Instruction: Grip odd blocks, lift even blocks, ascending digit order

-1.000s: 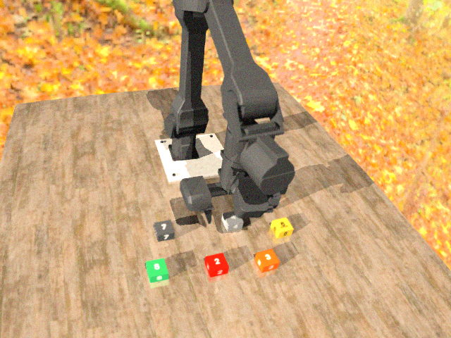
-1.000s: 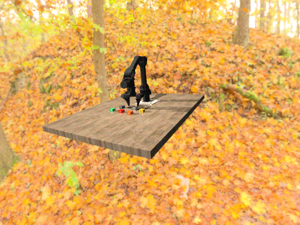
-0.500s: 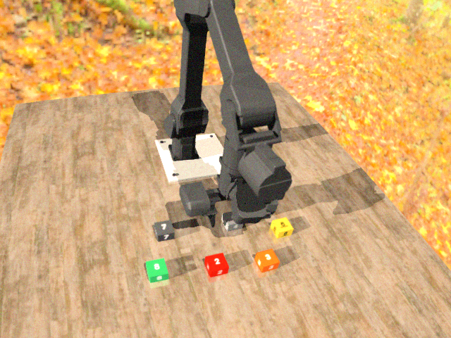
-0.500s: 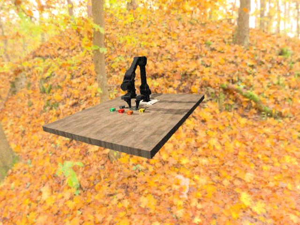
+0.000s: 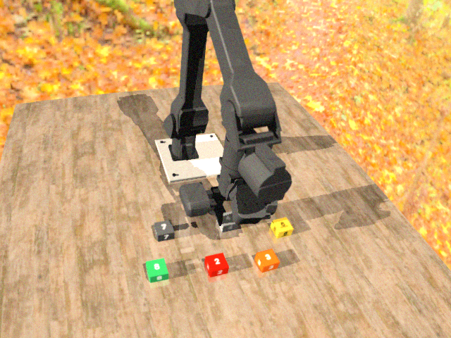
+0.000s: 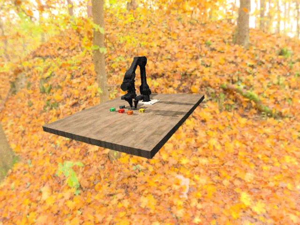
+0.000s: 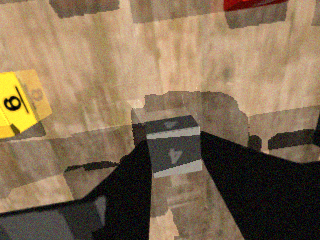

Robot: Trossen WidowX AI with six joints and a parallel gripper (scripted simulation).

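The yellow block lies 10 cm to the left of my gripper tip and 4 cm ahead of it. Also, from my gripper tip: orange block 10 cm ahead, 4 cm to the left; red block 9 cm ahead, 5 cm to the right; dark grey block 12 cm to the right.
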